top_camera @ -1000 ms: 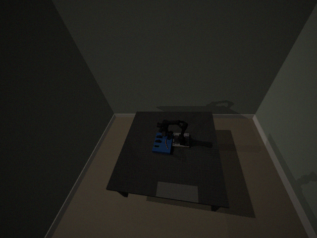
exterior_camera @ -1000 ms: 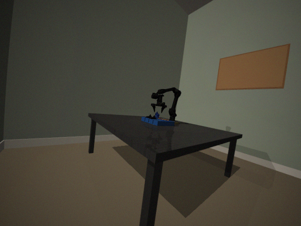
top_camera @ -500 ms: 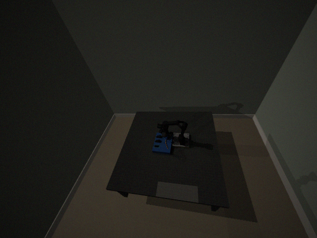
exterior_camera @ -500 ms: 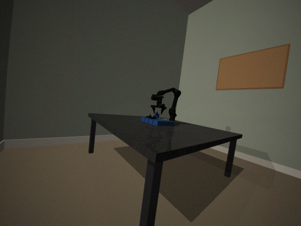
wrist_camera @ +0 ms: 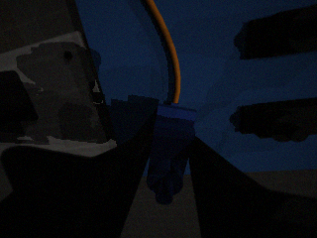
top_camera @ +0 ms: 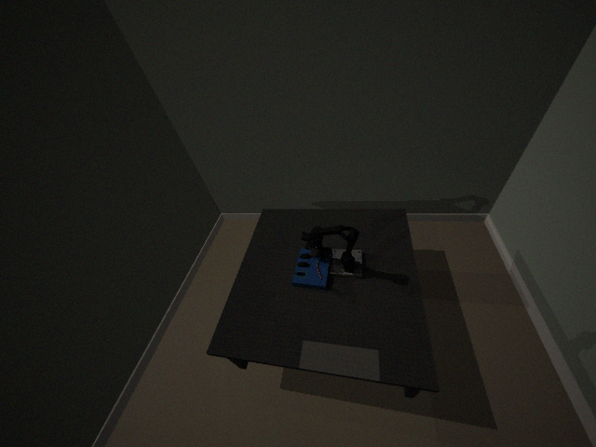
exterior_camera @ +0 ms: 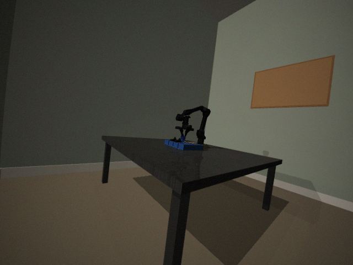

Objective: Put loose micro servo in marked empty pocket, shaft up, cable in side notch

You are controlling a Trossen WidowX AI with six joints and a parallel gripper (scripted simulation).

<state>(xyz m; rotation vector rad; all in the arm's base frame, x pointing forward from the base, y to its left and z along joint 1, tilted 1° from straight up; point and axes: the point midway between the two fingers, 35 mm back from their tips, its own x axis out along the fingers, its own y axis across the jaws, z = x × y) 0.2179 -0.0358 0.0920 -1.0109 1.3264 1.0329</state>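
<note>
My gripper tip is now 6 cm to the right of the blue robot deck and 7 cm above it.
</note>
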